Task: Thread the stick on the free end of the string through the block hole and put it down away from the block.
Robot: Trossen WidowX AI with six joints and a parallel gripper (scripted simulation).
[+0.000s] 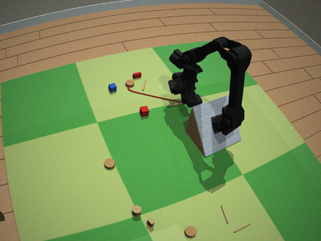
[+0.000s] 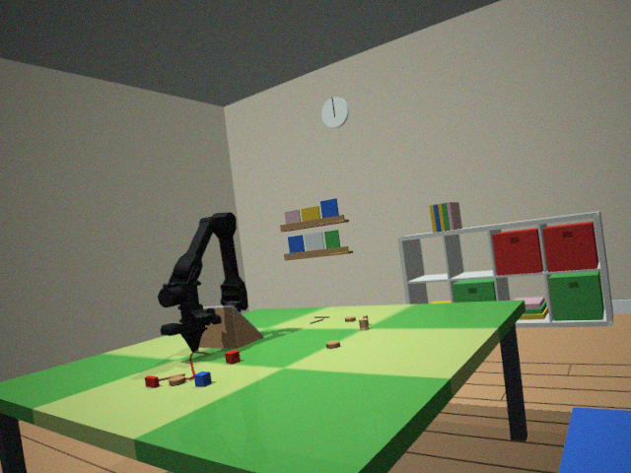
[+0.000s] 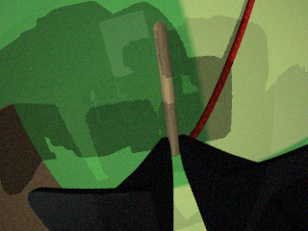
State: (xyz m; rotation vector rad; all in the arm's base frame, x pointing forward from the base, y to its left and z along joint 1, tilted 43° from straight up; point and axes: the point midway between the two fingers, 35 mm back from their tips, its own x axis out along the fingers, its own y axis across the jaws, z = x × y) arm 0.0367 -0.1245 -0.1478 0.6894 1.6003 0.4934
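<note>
My gripper tip is now 170 mm short of the red block and 20 mm to the left of it. From my gripper tip the other things lie so: blue block (240 mm ahead, 200 mm to the right, 10 mm below); then thin wooden stick (10 mm ahead); then round wooden button (160 mm ahead, 210 mm to the right, 10 mm below).
</note>
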